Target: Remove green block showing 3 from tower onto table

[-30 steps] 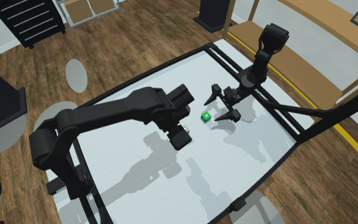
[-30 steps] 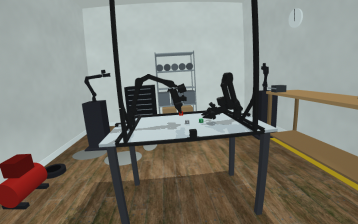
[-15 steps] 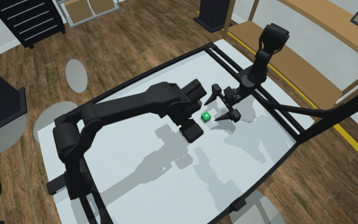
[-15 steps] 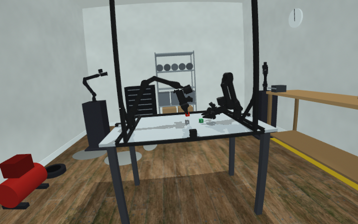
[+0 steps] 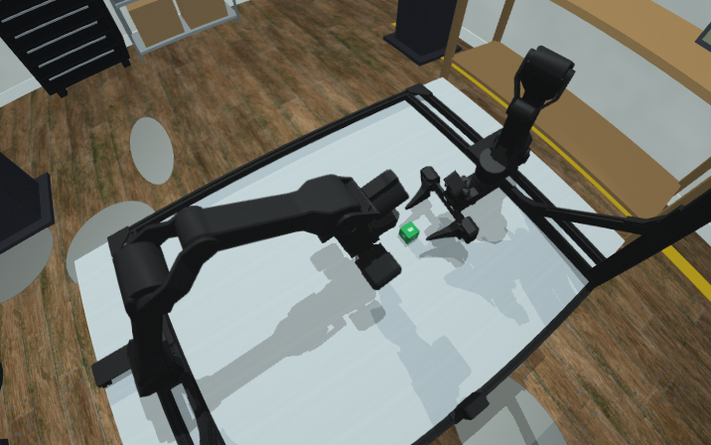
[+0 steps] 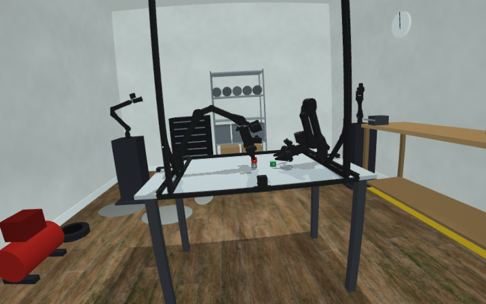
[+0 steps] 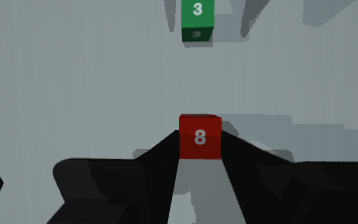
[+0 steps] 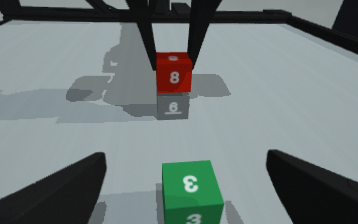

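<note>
My left hand is 1 cm to the left of the red block showing 8 and 4 cm above it. From my left hand the other things lie so: green block showing 3 (13 cm to the right, 7 cm below).
</note>
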